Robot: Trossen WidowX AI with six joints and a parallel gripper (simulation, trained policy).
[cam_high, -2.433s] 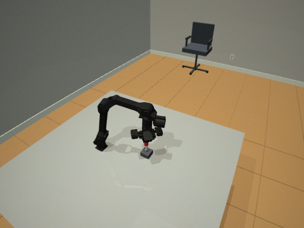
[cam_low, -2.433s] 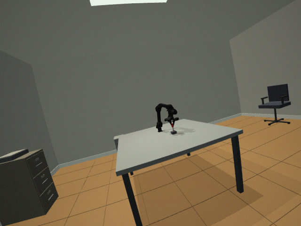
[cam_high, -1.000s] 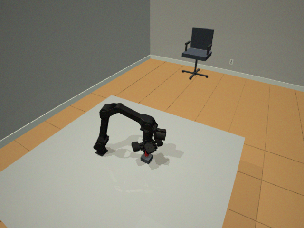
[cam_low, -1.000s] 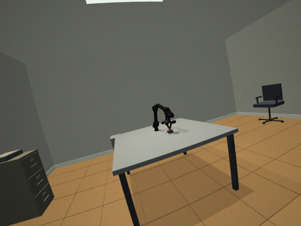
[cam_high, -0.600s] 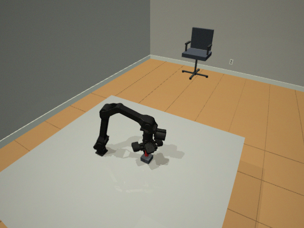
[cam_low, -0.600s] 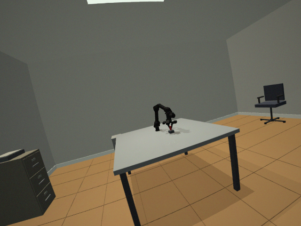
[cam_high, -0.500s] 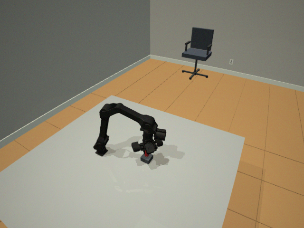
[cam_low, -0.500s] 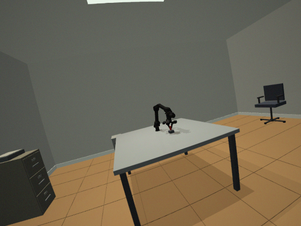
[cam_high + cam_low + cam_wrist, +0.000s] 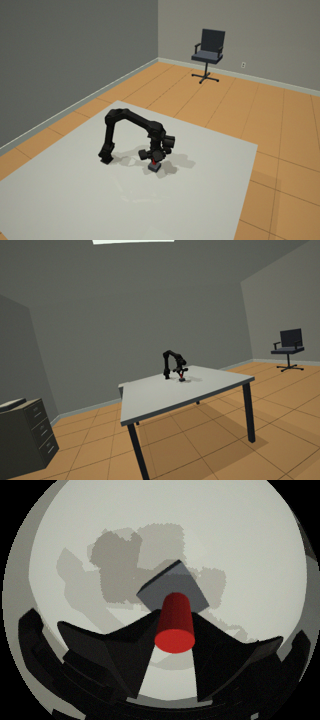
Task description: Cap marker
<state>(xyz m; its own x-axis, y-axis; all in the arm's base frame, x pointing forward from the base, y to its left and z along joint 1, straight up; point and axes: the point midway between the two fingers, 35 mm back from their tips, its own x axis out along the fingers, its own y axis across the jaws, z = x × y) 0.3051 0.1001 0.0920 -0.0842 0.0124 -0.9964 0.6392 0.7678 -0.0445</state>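
Right now my gripper tip is 10 mm below the red cap. Round my gripper tip: grey holder block: 40 mm below.
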